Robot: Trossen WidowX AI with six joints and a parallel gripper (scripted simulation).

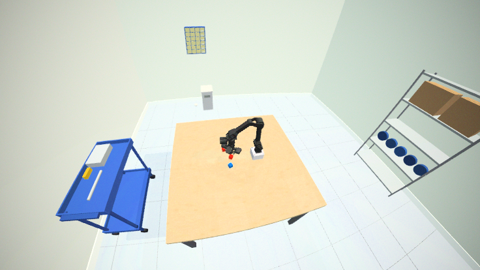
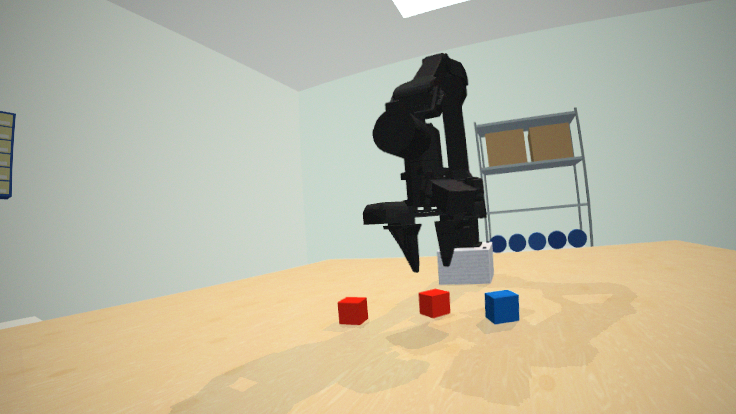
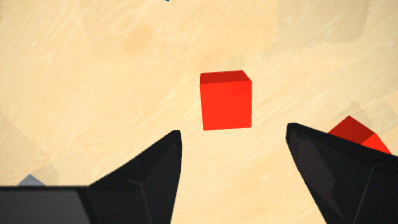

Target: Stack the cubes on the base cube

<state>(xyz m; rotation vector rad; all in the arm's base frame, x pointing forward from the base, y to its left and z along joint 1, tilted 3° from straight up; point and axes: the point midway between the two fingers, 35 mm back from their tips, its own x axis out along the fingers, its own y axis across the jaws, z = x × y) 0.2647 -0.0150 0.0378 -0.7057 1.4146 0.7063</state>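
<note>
Now: the blue base cube 10 cm to the left of my gripper tip, 5 cm below it and 2 cm ahead of it.
</note>
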